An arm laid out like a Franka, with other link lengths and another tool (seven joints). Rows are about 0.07 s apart.
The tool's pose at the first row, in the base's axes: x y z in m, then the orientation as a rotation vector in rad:
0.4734, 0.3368, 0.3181, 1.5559, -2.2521, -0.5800
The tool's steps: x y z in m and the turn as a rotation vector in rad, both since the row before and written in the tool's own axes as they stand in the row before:
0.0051, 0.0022, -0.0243, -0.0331, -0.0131, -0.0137
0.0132, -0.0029, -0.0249, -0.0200, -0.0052, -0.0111
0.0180, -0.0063, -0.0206, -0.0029, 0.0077, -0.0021
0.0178, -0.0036, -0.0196, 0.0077, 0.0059, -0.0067
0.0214, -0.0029, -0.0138, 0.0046, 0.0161, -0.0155
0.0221, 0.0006, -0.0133, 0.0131, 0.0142, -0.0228
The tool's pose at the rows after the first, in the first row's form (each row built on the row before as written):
0.4819, 0.3294, 0.3403, 1.5571, -2.2316, -0.6298
0.4926, 0.3122, 0.3601, 1.5609, -2.2151, -0.6581
0.5025, 0.2899, 0.3740, 1.5620, -2.2063, -0.6545
0.5100, 0.2689, 0.3887, 1.5738, -2.2028, -0.6433
0.5128, 0.2457, 0.3991, 1.5943, -2.1840, -0.6283
0.5129, 0.2229, 0.4112, 1.6275, -2.1670, -0.6087

